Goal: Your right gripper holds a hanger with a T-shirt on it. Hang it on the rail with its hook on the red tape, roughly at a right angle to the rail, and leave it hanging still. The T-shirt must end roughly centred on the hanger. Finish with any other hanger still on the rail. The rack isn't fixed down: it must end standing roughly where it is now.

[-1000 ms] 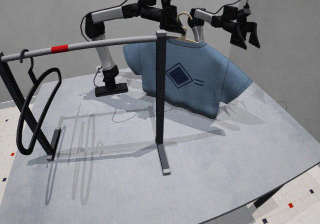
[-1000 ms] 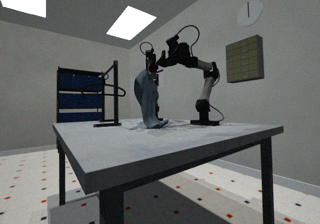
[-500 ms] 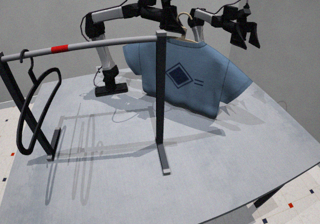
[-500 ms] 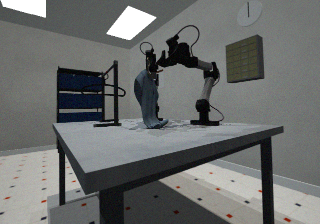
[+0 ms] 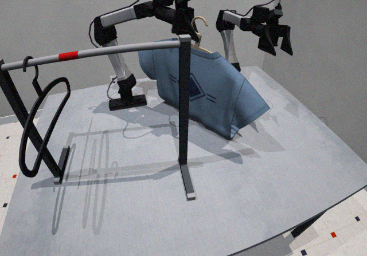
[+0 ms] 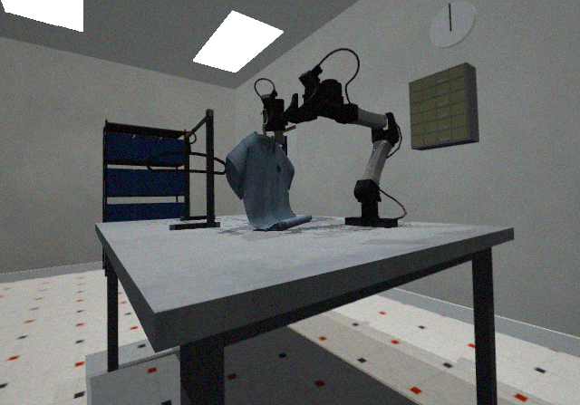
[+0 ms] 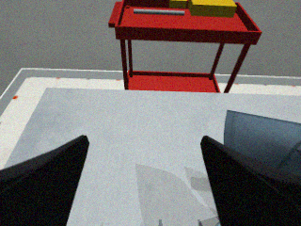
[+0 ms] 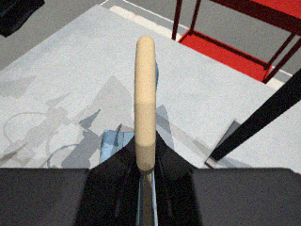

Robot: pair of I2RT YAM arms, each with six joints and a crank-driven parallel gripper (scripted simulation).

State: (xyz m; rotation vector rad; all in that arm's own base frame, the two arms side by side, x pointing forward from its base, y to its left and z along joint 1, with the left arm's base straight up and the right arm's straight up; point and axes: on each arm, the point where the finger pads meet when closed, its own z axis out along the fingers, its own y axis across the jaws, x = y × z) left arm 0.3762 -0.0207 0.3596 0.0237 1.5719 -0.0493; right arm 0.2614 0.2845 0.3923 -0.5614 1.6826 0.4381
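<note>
Now: the black hanger 510 mm to the right of my right hand, 140 mm ahead of it and 40 mm below it.
</note>
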